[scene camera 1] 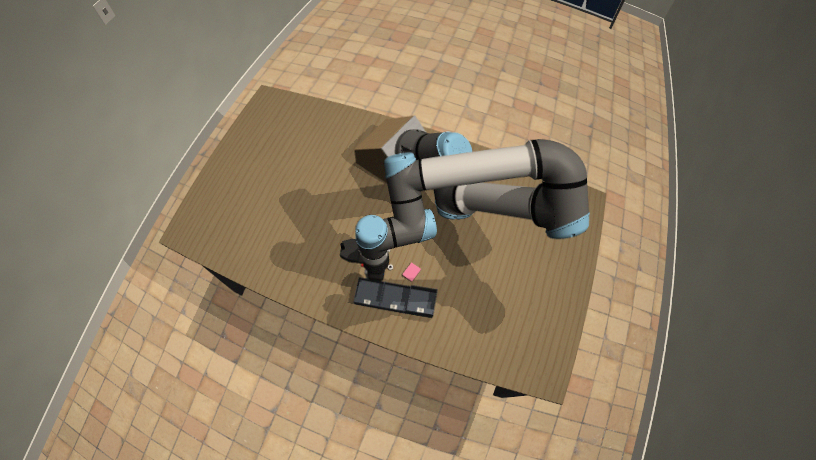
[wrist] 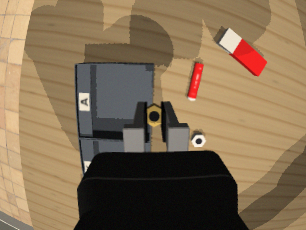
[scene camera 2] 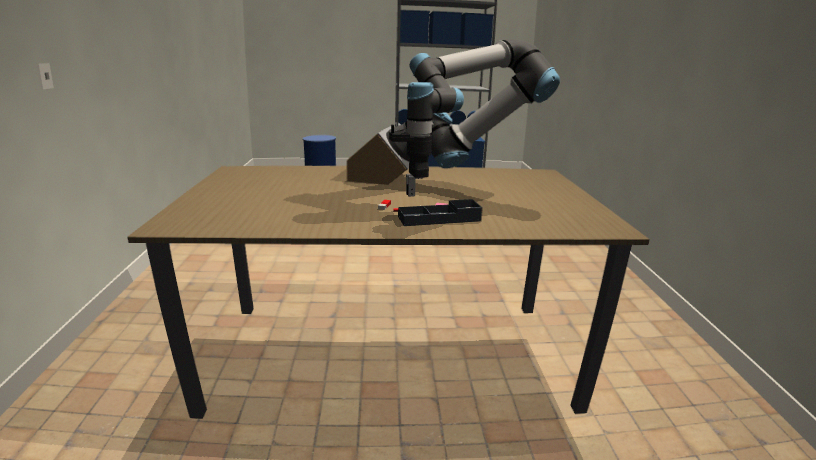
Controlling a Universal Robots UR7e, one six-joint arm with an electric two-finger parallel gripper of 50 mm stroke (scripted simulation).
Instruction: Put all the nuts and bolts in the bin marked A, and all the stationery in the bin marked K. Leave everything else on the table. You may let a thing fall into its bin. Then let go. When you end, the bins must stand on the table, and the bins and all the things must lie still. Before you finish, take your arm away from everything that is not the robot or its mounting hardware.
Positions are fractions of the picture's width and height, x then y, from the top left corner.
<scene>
three joined bins: scene camera 1 0.48, 0.65; wrist 0.37, 0.38; scene camera 2 0.51, 0.47
</scene>
